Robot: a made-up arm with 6 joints.
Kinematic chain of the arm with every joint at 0, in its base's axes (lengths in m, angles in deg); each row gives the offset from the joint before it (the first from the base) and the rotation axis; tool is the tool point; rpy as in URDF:
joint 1: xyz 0 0 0.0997 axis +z
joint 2: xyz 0 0 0 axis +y
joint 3: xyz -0.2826 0 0.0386 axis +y
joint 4: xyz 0.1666 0 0.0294 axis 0.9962 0 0.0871
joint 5: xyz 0 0 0 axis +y
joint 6: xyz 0.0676 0 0.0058 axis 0.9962 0 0.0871
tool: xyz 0 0 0 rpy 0 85 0
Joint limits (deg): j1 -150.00..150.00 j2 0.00..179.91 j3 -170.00..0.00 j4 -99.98..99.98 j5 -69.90..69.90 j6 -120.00..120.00
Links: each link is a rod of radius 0.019 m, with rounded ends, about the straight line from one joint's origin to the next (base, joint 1, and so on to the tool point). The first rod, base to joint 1, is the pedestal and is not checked.
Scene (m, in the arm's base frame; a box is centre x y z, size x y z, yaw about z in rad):
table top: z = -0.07
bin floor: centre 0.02 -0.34 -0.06 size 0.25 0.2 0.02 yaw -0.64
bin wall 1: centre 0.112 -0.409 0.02 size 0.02 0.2 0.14 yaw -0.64
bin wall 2: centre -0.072 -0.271 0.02 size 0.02 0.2 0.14 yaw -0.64
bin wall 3: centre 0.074 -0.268 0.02 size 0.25 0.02 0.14 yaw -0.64
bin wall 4: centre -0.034 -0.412 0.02 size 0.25 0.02 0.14 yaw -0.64
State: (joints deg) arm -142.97 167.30 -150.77 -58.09 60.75 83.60
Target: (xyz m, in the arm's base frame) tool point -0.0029 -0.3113 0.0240
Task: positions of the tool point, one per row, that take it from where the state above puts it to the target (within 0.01 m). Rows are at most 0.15 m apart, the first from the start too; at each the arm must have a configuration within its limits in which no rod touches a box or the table.
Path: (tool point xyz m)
1: -0.3404 -0.3159 0.0926
2: -0.2536 -0.3576 0.1171
3: -0.1619 -0.3698 0.1400
4: -0.0752 -0.3531 0.1607
5: -0.0029 -0.3113 0.1781
6: -0.0019 -0.3207 0.1010
7: -0.0029 -0.3113 0.0240

